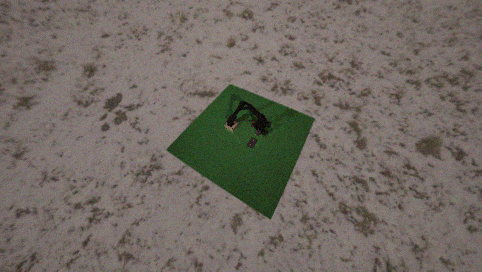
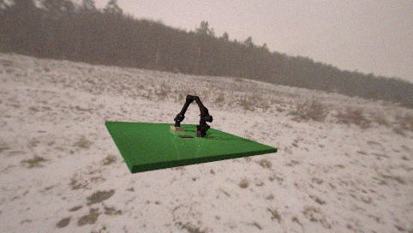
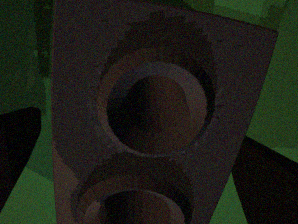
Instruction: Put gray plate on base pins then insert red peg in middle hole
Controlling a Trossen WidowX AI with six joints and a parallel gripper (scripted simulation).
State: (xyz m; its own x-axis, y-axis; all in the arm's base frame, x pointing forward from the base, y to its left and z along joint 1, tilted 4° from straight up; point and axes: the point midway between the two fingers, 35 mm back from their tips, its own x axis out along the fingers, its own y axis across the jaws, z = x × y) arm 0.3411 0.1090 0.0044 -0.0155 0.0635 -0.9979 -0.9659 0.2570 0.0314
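Now: gripper tip 30 mm below the gray plate. Round my gripper tip: red peg: 120 mm behind, 30 mm to the left, 30 mm above; base: 170 mm to the right.
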